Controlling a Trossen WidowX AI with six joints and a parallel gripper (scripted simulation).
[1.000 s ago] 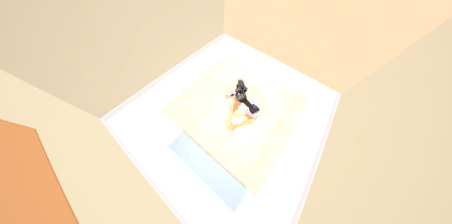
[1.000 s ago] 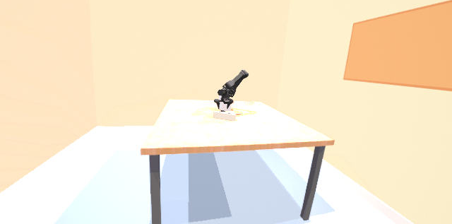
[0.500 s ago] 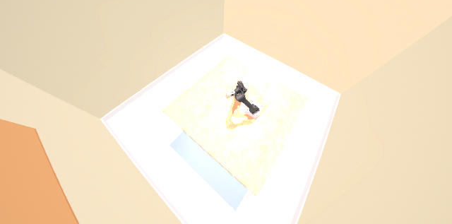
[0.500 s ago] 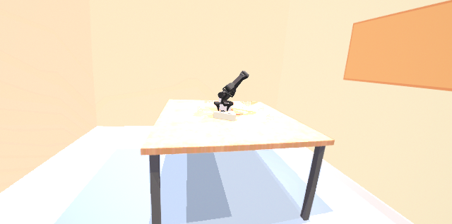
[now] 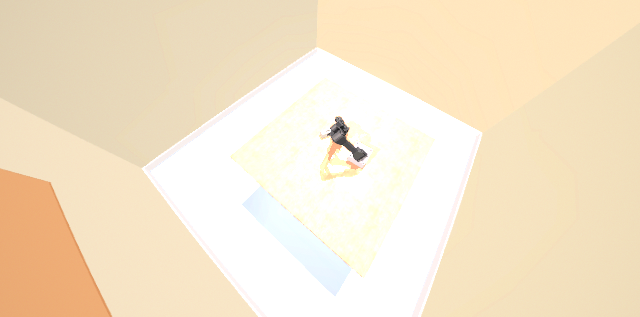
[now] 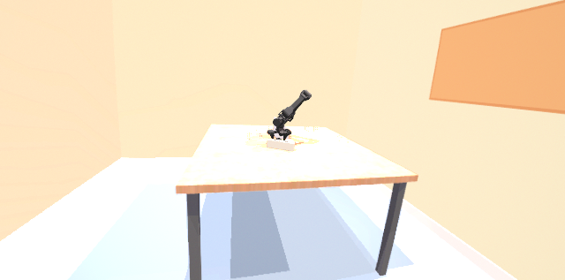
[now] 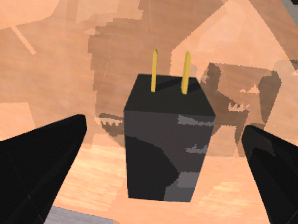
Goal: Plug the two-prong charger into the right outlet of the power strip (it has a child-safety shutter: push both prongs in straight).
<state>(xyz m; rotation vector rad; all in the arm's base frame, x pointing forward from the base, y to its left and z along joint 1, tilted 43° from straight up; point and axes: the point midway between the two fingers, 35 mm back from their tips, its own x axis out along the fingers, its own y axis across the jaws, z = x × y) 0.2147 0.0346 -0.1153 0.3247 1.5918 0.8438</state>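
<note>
My gripper tip is now 2 cm short of the black two-prong charger, 1 cm to the right of it and 1 cm below it.
</note>
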